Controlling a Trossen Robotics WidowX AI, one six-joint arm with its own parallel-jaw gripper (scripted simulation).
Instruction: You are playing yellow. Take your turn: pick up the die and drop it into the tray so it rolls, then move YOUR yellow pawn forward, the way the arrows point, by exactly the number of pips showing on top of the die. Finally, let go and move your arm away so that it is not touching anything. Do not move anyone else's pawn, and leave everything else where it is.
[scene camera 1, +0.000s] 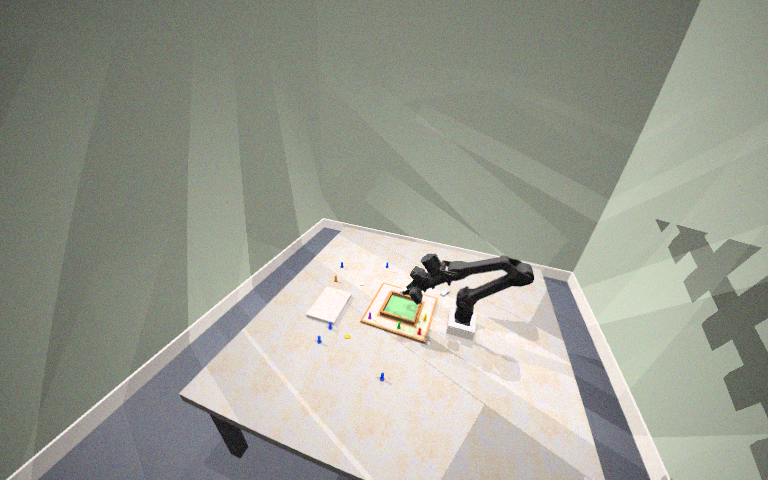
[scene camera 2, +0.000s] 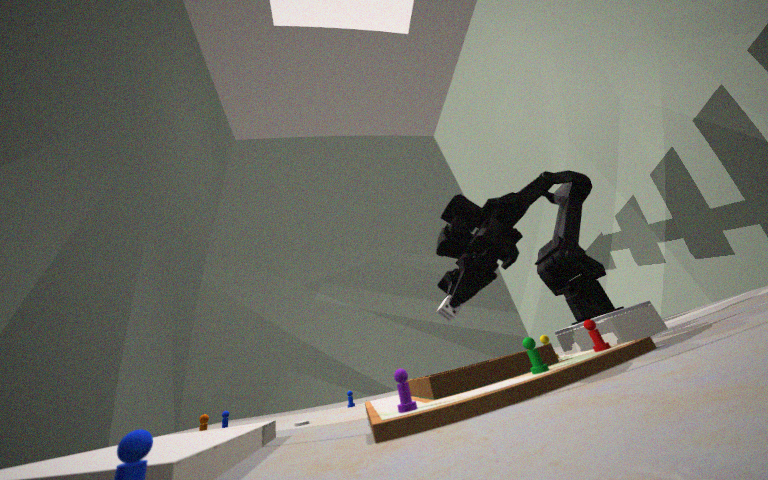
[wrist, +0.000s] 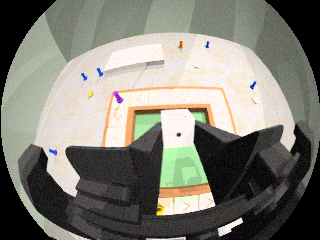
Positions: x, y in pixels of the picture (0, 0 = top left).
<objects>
my gripper: holds a white die (wrist: 177, 125)
</objects>
